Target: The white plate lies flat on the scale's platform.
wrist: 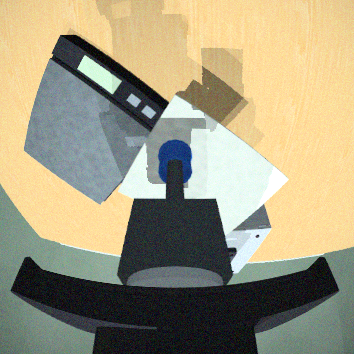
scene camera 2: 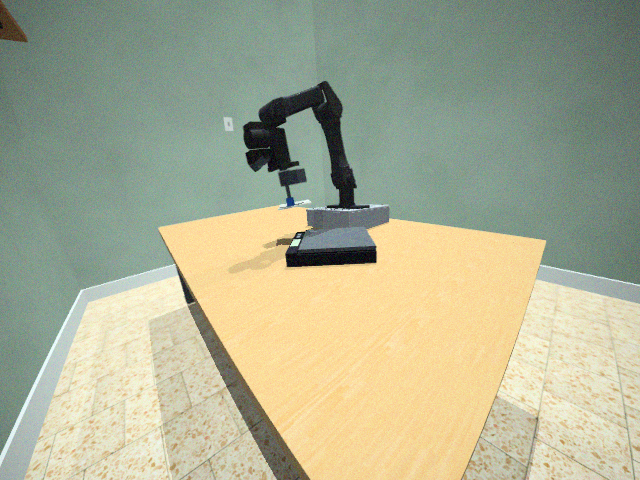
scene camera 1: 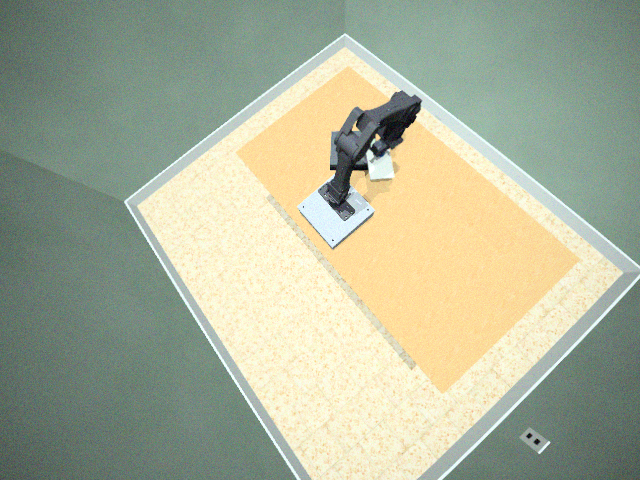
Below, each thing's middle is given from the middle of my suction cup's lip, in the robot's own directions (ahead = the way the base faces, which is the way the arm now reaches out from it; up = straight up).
Scene:
I see my suction cup 30 mm past the black scale (scene camera 2: 337, 246), 160 mm to the right of it and 120 mm above it. Also, from my suction cup: white plate (wrist: 225, 167) 40 mm behind, 30 mm to the right, 10 mm below.

